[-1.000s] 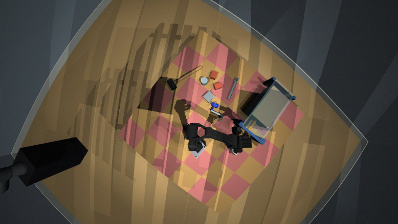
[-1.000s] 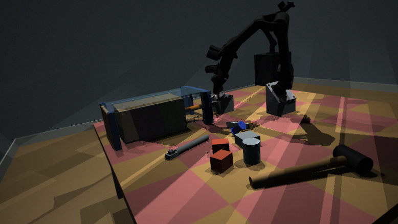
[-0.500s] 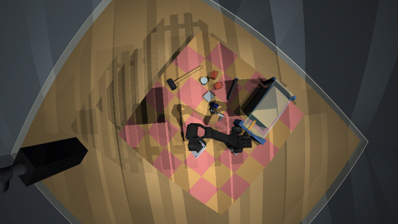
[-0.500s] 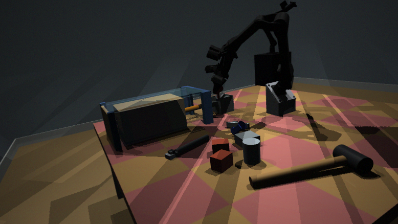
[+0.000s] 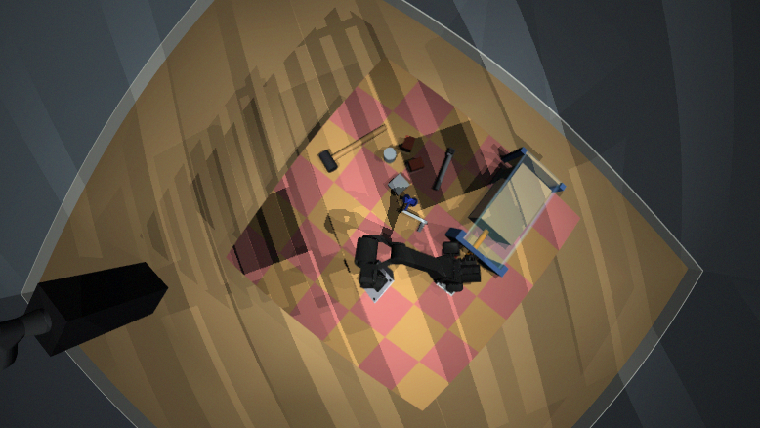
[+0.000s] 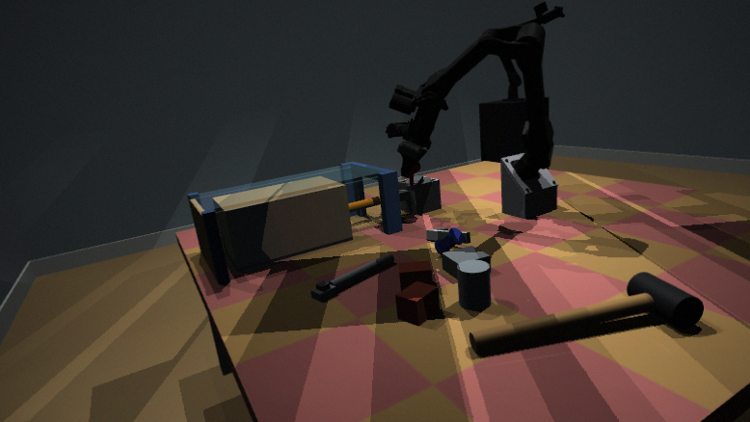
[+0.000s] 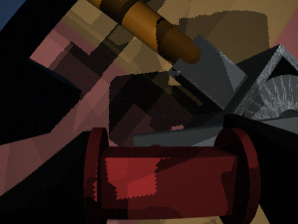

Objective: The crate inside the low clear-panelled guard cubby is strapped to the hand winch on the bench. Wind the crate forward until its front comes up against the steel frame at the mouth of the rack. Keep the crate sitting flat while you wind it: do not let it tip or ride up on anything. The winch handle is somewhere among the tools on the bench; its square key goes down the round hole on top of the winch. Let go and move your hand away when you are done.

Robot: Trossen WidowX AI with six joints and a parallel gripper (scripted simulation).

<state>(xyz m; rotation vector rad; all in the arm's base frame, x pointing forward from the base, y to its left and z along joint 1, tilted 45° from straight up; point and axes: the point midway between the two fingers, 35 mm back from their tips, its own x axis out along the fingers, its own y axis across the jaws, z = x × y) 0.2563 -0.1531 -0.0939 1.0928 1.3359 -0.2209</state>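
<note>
My gripper tip is 10 mm to the right of the red knob and 10 mm past it. From my gripper tip the other things lie so: grey winch 100 mm below, 100 mm behind, 70 mm to the right; then blue-knobbed winch handle 250 mm to the left, 110 mm below, 50 mm ahead; then grey crank arm 40 mm behind, 30 mm below, 20 mm to the right.
</note>
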